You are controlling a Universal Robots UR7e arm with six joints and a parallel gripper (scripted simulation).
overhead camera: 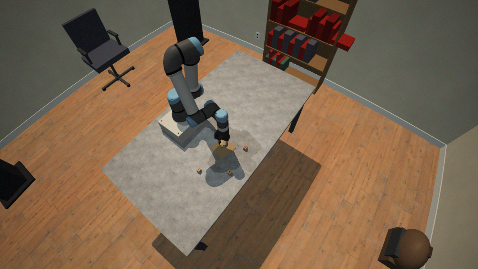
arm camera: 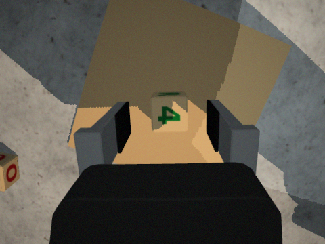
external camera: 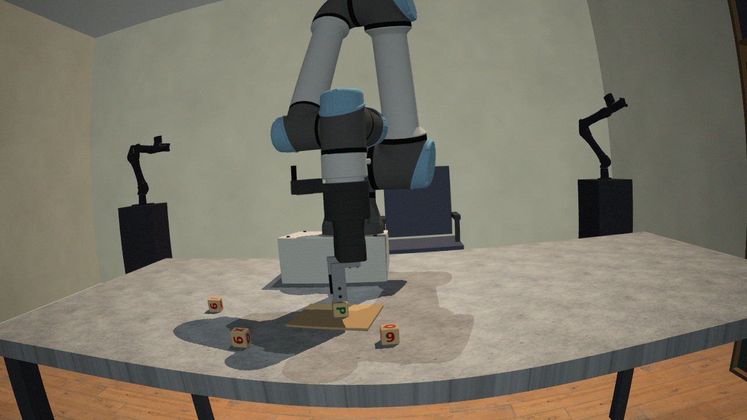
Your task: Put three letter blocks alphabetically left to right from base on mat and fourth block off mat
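Right now my hand is 10 mm to the left of the tan mat and 50 mm above it. From my hand the other things lie so: X block 150 mm ahead, 150 mm to the right, 40 mm below; Q block 140 mm ahead, 70 mm to the left, 40 mm below.
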